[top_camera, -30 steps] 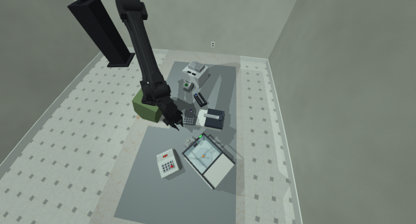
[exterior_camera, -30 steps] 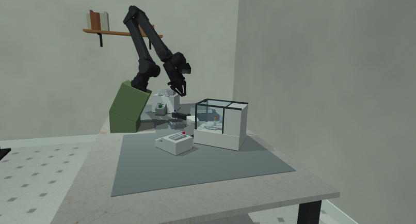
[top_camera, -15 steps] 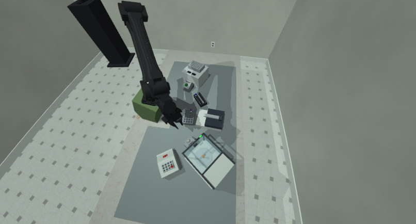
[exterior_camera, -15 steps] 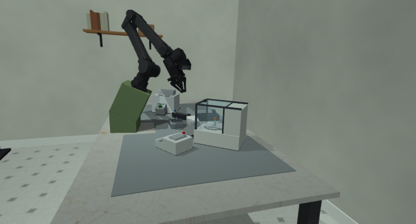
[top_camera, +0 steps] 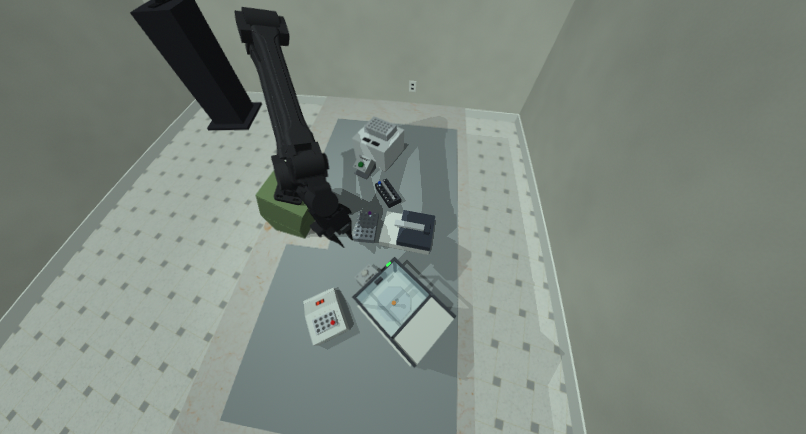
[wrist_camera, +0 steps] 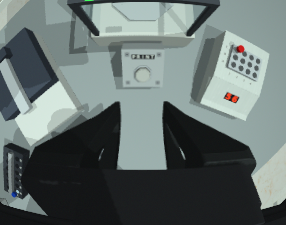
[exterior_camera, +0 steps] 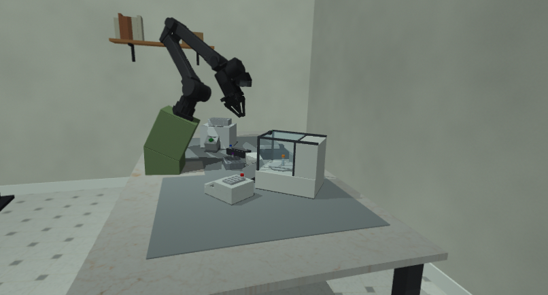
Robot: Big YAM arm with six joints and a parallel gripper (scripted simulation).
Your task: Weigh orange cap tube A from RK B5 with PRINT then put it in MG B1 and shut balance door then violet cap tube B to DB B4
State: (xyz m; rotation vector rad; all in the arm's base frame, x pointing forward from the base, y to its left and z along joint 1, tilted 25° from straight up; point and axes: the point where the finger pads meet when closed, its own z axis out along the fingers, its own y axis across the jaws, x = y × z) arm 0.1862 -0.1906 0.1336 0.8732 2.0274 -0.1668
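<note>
My hand is 12 cm to the left of the balance door, 11 cm short of it and 7 cm above it. Also, from my hand: red-capped tube 22 cm below, 19 cm to the right, 6 cm behind; then balance pan 20 cm below, 14 cm to the right, 13 cm ahead; then dry block DB 25 cm below, 17 cm to the right, 10 cm behind.
</note>
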